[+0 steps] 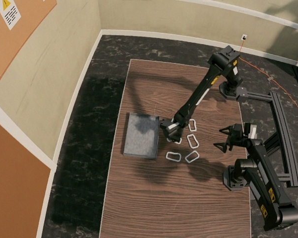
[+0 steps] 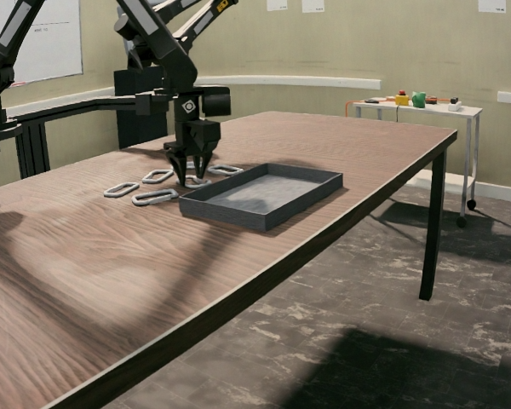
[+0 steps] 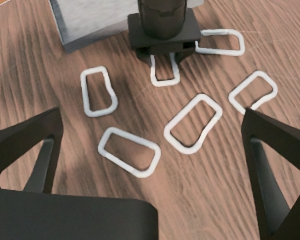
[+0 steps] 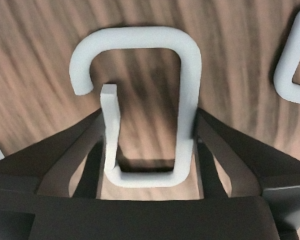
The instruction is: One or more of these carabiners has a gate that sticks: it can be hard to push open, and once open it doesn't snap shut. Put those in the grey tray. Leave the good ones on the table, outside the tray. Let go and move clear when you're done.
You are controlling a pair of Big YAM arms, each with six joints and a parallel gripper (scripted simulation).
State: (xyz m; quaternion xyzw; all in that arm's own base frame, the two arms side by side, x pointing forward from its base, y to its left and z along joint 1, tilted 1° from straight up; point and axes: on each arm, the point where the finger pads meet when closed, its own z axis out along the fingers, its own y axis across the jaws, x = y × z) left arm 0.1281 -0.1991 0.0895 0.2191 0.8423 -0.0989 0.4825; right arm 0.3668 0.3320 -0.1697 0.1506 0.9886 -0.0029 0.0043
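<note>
My right hand is 21 cm short of the grey tray and 1 cm to the right of it.
</note>
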